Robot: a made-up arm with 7 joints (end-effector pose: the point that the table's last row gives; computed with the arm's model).
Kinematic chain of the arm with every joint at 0, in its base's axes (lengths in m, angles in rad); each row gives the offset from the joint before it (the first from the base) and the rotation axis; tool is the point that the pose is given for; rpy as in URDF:
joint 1: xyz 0 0 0.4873 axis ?
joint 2: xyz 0 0 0 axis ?
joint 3: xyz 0 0 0.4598 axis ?
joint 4: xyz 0.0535 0 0 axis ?
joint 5: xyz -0.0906 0 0.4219 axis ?
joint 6: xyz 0 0 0 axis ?
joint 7: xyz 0.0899 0 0 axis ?
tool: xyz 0 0 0 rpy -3.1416 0 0
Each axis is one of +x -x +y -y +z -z.
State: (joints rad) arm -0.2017 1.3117 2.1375 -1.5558 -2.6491 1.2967 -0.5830
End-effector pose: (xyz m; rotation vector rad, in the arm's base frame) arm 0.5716 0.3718 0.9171 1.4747 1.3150 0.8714
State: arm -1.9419 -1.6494 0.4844 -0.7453 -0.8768 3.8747 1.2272
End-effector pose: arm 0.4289 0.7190 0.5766 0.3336 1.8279 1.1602
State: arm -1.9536 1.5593 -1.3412 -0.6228 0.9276 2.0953 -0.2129
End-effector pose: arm -0.5820 -0.7730 0.4763 1.1937 -2.3512 -0.4740
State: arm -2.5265 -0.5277 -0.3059 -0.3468 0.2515 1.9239 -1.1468
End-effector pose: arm 0.3043 0.2653 1.3840 0.7276 -0.7399 -0.4437
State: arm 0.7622 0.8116 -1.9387 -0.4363 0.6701 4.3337 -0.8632
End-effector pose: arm 0.4555 0.3280 1.0865 -0.8034 0.4553 1.8108
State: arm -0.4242 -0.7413 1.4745 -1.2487 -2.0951 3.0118 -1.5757
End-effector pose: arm -0.2293 0.6034 0.9372 -1.0981 0.3291 -0.0293
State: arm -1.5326 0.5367 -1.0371 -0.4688 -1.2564 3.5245 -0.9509
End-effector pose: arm -0.0462 -0.5547 1.1579 0.8513 0.7466 -1.4244
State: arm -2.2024 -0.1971 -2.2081 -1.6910 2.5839 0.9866 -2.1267
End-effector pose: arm -0.1344 0.6086 0.9475 0.4667 -0.1812 -0.0622
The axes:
joint 1: +z
joint 2: +y
joint 3: +z
joint 4: -y
joint 5: +z
joint 6: -y
joint 7: -z

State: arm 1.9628 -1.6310 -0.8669 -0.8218 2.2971 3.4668 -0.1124
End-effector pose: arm 0.5529 -0.5944 0.5992 0.7337 1.0362 0.7566
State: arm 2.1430 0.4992 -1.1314 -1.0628 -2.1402 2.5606 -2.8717
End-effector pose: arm 0.0065 0.6771 1.0135 -0.9027 0.0878 -1.2581
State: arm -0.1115 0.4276 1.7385 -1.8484 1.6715 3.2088 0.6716
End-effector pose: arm 0.2365 0.4606 0.8698 -1.6101 0.9793 0.9075
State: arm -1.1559 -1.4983 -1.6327 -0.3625 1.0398 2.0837 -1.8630
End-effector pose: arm -0.5026 0.8367 0.5118 -0.0856 -0.7450 0.2911
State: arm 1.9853 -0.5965 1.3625 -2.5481 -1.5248 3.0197 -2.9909
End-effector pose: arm -0.3138 -0.2414 0.6091 -1.4117 -1.6440 0.2504
